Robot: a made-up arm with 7 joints. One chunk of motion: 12 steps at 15 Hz.
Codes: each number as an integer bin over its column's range. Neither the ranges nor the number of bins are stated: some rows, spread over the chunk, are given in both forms.
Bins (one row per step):
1: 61 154 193 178 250 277 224
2: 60 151 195 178 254 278 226
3: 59 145 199 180 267 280 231
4: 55 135 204 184 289 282 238
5: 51 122 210 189 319 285 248
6: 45 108 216 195 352 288 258
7: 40 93 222 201 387 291 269
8: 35 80 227 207 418 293 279
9: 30 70 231 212 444 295 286
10: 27 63 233 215 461 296 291
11: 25 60 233 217 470 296 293
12: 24 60 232 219 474 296 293
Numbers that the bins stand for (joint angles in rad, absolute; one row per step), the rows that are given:
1: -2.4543 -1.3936 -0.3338 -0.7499 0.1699 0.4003 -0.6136
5: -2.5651 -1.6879 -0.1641 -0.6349 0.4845 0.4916 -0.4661
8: -2.7423 -2.0742 0.0056 -0.4468 0.9359 0.5828 -0.2756
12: -2.8642 -2.2581 0.0555 -0.3214 1.1913 0.6171 -0.1896
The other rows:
2: -2.4654 -1.4212 -0.3138 -0.7499 0.1882 0.4117 -0.6013
3: -2.4765 -1.4763 -0.2739 -0.7290 0.2474 0.4345 -0.5705
4: -2.5208 -1.5683 -0.2240 -0.6872 0.3477 0.4573 -0.5275
6: -2.6316 -1.8167 -0.1042 -0.5722 0.6350 0.5258 -0.4046
7: -2.6869 -1.9546 -0.0443 -0.5095 0.7946 0.5600 -0.3370
9: -2.7977 -2.1662 0.0455 -0.3946 1.0545 0.6057 -0.2326
10: -2.8309 -2.2305 0.0654 -0.3632 1.1320 0.6171 -0.2019
11: -2.8531 -2.2581 0.0654 -0.3423 1.1731 0.6171 -0.1896

